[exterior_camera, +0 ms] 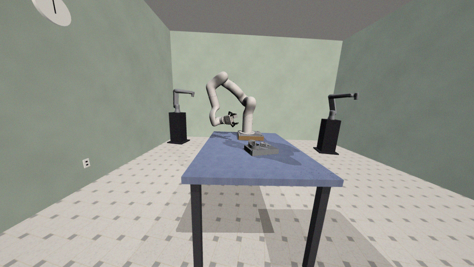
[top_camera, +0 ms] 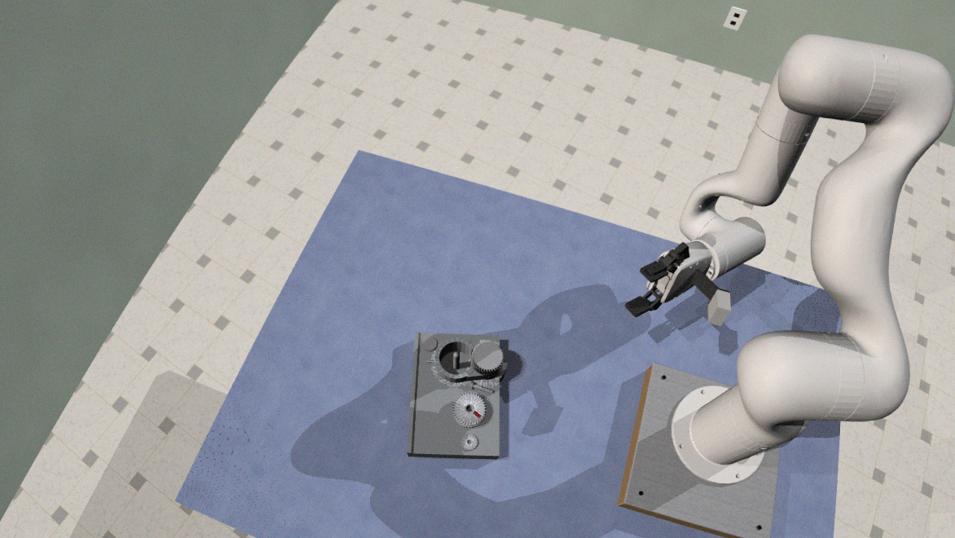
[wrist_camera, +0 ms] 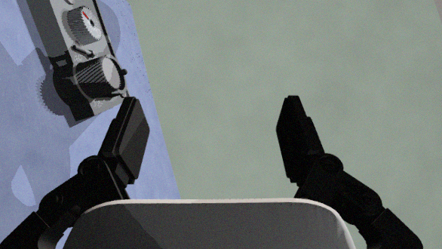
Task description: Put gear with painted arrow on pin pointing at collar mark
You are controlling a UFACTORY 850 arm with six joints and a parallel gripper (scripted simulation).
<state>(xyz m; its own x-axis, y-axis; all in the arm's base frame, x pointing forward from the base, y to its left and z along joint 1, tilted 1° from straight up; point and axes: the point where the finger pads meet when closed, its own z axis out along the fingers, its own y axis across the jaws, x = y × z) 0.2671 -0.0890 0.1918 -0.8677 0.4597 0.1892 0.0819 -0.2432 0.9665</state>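
Right now my hand is 17 cm short of the gear, 28 cm to the right of it and 19 cm above it.
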